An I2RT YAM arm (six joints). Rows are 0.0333 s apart.
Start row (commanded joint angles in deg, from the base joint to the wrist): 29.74 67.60 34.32 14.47 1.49 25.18
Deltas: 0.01 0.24 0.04 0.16 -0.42 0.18; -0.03 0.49 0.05 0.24 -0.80 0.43; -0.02 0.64 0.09 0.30 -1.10 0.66; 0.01 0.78 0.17 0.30 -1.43 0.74; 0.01 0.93 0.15 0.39 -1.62 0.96; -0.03 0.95 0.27 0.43 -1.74 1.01; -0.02 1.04 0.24 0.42 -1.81 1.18; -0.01 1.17 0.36 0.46 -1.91 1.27; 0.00 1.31 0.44 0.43 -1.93 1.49; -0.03 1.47 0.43 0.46 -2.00 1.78; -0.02 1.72 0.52 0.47 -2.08 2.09; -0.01 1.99 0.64 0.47 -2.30 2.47; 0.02 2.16 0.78 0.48 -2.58 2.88; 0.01 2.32 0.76 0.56 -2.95 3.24; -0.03 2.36 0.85 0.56 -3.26 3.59; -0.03 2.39 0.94 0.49 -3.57 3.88; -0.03 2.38 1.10 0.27 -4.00 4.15; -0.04 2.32 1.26 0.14 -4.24 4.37; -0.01 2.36 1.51 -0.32 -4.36 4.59; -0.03 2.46 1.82 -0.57 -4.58 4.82; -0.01 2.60 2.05 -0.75 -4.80 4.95; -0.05 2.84 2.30 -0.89 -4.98 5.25; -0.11 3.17 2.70 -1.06 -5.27 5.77
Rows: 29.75 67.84 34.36 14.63 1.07 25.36; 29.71 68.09 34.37 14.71 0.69 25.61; 29.72 68.24 34.41 14.77 0.39 25.84; 29.75 68.38 34.49 14.77 0.06 25.92; 29.75 68.53 34.47 14.86 -0.13 26.14; 29.71 68.55 34.59 14.90 -0.25 26.19; 29.72 68.64 34.56 14.89 -0.32 26.36; 29.73 68.77 34.68 14.93 -0.42 26.45; 29.74 68.91 34.76 14.90 -0.44 26.67; 29.71 69.07 34.75 14.93 -0.51 26.96; 29.72 69.32 34.84 14.94 -0.59 27.27; 29.73 69.59 34.96 14.94 -0.81 27.65; 29.76 69.76 35.10 14.95 -1.09 28.06; 29.75 69.92 35.08 15.03 -1.46 28.42; 29.71 69.96 35.17 15.03 -1.77 28.77; 29.71 69.99 35.26 14.96 -2.08 29.06; 29.71 69.98 35.42 14.74 -2.51 29.33; 29.70 69.92 35.58 14.61 -2.75 29.55; 29.73 69.96 35.83 14.15 -2.87 29.77; 29.71 70.06 36.14 13.90 -3.09 30.00; 29.73 70.20 36.37 13.72 -3.31 30.13; 29.69 70.44 36.62 13.58 -3.49 30.43; 29.63 70.77 37.02 13.41 -3.78 30.95
